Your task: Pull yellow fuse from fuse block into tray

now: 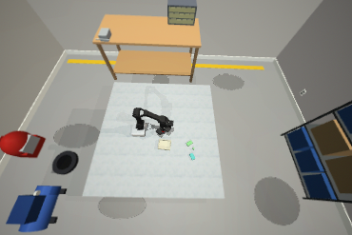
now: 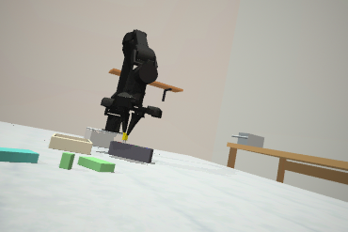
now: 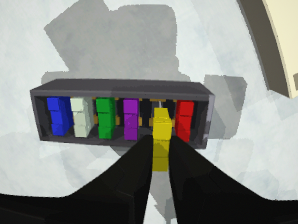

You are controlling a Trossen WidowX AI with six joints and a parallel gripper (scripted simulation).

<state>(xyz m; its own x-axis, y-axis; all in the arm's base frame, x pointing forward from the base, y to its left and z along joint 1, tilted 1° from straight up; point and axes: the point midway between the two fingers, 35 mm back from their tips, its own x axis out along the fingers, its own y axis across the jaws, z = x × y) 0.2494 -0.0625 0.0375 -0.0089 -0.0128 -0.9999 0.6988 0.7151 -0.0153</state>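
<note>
The red fuse is 4 cm below my gripper tip, 1 cm to the right of it and 1 cm behind it. Round my gripper tip: purple fuse 4 cm below, 1 cm to the left, 1 cm ahead; green fuse 4 cm below, 3 cm to the left, 3 cm ahead; yellow fuse 1 cm below.
</note>
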